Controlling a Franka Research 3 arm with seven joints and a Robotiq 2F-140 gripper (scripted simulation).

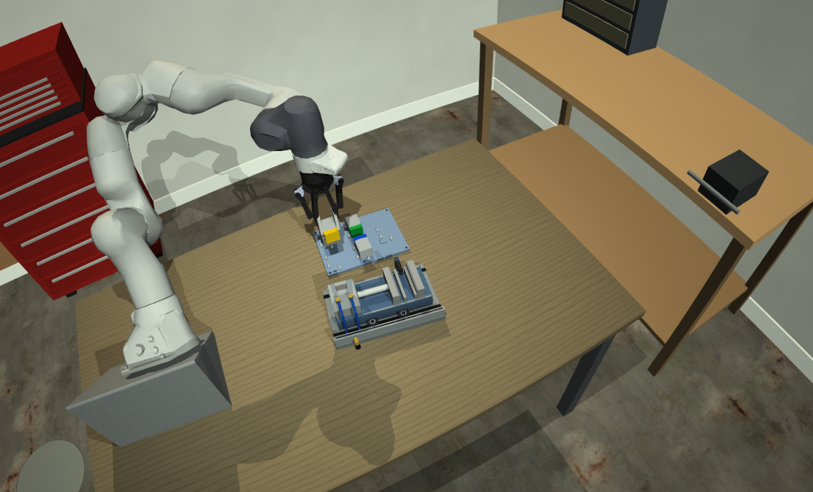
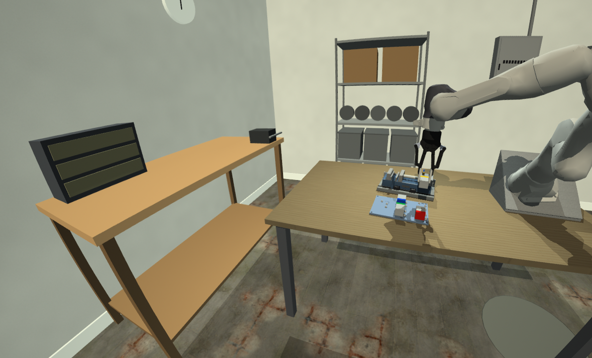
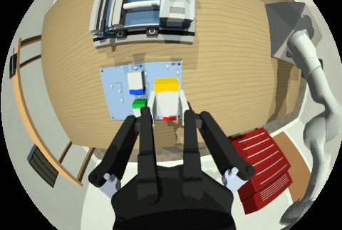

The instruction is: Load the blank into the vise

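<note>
Right now the work stop is 170 mm to the right of my hand, 140 mm ahead of it and 80 mm below it. Also, from my hand: red-ended blank (150 mm below, 90 mm to the left); then green-ended blank (150 mm below, 90 mm to the left, 90 mm ahead); then blue-ended blank (150 mm below, 90 mm ahead).
</note>
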